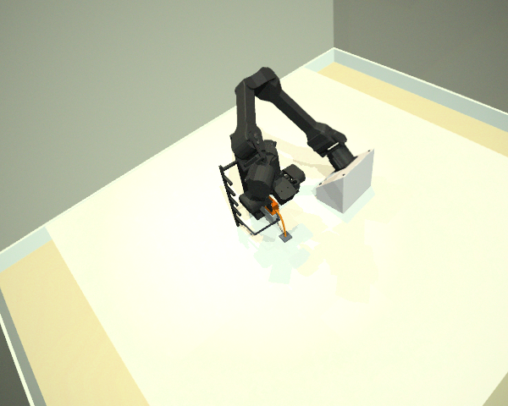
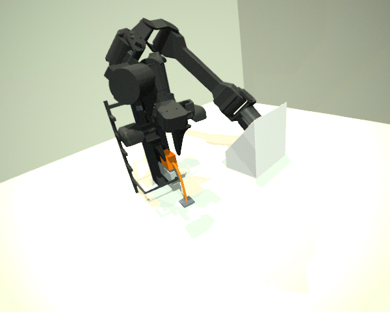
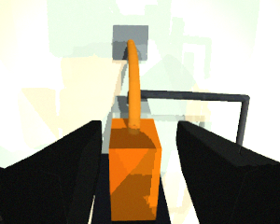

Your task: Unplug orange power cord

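Right now my gripper tip is 1 cm past the orange plug, 5 cm to the left of it and 1 cm above it. From my gripper tip the other things lie so: grey anchor block: 3 cm to the left, 11 cm below.
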